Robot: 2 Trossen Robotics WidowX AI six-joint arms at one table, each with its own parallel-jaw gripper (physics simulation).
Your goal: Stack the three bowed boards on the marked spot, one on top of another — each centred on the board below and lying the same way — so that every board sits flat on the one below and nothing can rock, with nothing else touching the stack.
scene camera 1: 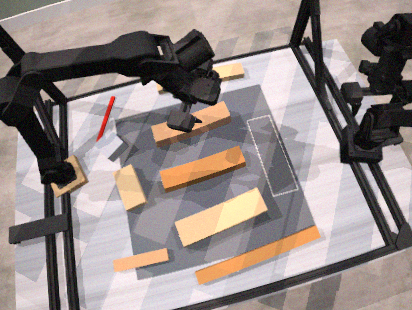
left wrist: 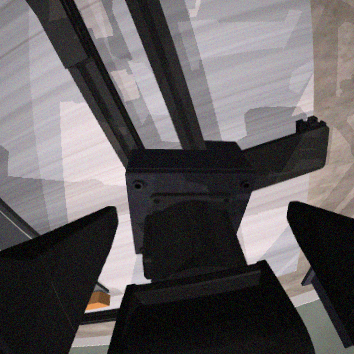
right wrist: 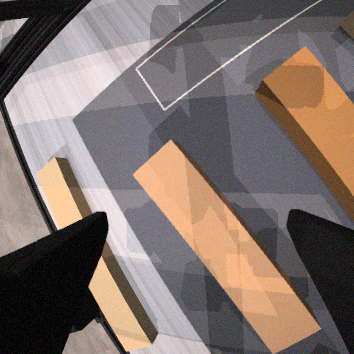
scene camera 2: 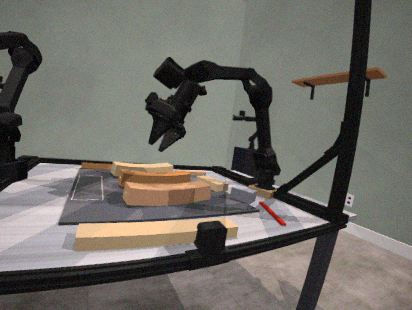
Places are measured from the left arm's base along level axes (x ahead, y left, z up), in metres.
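Where they show: left gripper, fingertip midpoint: [left wrist: 202, 212]; right gripper, fingertip midpoint: [scene camera 1: 205, 105] [right wrist: 198, 219] [scene camera 2: 155, 148]; left arm's base, link origin: [scene camera 1: 364, 141] [left wrist: 188, 220] [scene camera 2: 1, 160]; right arm's base, link origin: [scene camera 1: 64, 175] [scene camera 2: 264, 187].
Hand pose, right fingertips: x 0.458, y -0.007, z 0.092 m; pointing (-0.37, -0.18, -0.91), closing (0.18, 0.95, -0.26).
Observation:
Things, the pixels of their top centre, and the offset from my right fingertips. "*": a spot on its surface instead. Level surfaces: height alone.
- tan-pink bowed board, top centre: [right wrist: 223, 250] [scene camera 2: 169, 183] [scene camera 1: 191, 120] 0.050 m ahead, 0.002 m right, 0.092 m down
- orange bowed board, top centre: [scene camera 1: 203, 166] [scene camera 2: 156, 171] 0.007 m back, 0.136 m left, 0.092 m down
- pale yellow bowed board, top centre: [scene camera 1: 222, 215] [scene camera 2: 143, 163] 0.075 m back, 0.264 m left, 0.092 m down
- dark mat, surface height: 0.143 m down
- white outline, surface spot: [right wrist: 243, 55] [scene camera 1: 256, 154] [scene camera 2: 103, 186] * 0.155 m back, 0.061 m left, 0.143 m down
- pale beam, top centre: [right wrist: 85, 255] [scene camera 2: 164, 227] [scene camera 1: 199, 76] 0.056 m ahead, 0.194 m right, 0.125 m down
- long orange strip, top centre: [scene camera 1: 259, 254] 0.180 m back, 0.346 m left, 0.120 m down
- short strip, top centre: [scene camera 1: 140, 260] [scene camera 2: 190, 171] 0.124 m ahead, 0.404 m left, 0.127 m down
- pale block, top centre: [scene camera 1: 128, 186] [scene camera 2: 212, 179] 0.199 m ahead, 0.215 m left, 0.116 m down
- grey block, top centre: [scene camera 1: 108, 142] [scene camera 2: 244, 187] 0.292 m ahead, 0.093 m left, 0.104 m down
- red stick, top centre: [scene camera 2: 271, 211] [scene camera 1: 105, 118] 0.350 m ahead, 0.010 m right, 0.143 m down
A tan-pink bowed board [scene camera 1: 192, 131] [scene camera 2: 167, 194] [right wrist: 227, 250], an orange bowed board [scene camera 1: 202, 168] [scene camera 2: 157, 177] [right wrist: 320, 125] and a pale yellow bowed board [scene camera 1: 222, 217] [scene camera 2: 142, 168] lie apart, roughly parallel, on the dark mat [scene camera 1: 150, 225] [scene camera 2: 150, 215] [right wrist: 115, 145]. In scene camera 2 their ends curve upward. The white outline [scene camera 1: 260, 158] [scene camera 2: 102, 188] [right wrist: 243, 55] has no board in it. My right gripper [scene camera 1: 191, 121] [scene camera 2: 157, 145] [right wrist: 198, 219] is open and empty, high above the tan-pink board. My left gripper [left wrist: 202, 212] is open and empty, near its own arm's side.
A pale beam [scene camera 1: 231, 72] [scene camera 2: 150, 236] [right wrist: 120, 315] lies beyond the mat. A long orange strip [scene camera 1: 260, 254], a short strip [scene camera 1: 141, 259], a pale block [scene camera 1: 130, 187] [scene camera 2: 212, 183], a grey block [scene camera 1: 118, 151] [scene camera 2: 243, 193] and a red stick [scene camera 1: 105, 119] [scene camera 2: 272, 213] lie around the boards.

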